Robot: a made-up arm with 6 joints.
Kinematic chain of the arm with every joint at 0, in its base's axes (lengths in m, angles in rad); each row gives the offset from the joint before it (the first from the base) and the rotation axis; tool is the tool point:
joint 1: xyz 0 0 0.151 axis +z
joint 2: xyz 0 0.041 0 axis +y
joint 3: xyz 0 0 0.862 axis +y
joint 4: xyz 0 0 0.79 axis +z
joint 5: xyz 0 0 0 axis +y
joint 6: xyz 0 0 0.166 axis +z
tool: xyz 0 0 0
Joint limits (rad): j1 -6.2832..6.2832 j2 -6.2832..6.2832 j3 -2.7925..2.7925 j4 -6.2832..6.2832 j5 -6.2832..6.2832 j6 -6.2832..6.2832
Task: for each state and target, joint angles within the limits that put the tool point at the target. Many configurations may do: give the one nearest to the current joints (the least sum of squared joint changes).
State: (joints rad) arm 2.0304 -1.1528 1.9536 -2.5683 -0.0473 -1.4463
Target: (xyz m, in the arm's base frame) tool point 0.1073 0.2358 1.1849
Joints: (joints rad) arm 1.1075 -0.7644 1.9259 -2.4377 0.2987 -1.4463
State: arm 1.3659 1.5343 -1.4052 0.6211 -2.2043 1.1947
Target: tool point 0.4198 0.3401 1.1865
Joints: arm 0.7868 1.1401 -1.3386 0.7374 -2.0676 1.1947
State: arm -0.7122 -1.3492 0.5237 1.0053 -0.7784 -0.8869
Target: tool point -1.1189 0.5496 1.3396
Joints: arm -0.5000 -1.0658 0.5635 1.0169 -0.7393 -0.8869
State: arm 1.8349 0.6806 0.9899 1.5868 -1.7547 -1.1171
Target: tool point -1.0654 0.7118 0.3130
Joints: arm 2.6457 0.8496 1.2777 1.6569 -1.8227 -1.1171
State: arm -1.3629 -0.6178 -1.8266 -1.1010 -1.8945 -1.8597
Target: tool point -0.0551 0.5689 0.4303
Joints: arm -1.1834 -0.1375 -2.2497 -0.9906 -2.0549 -1.8597
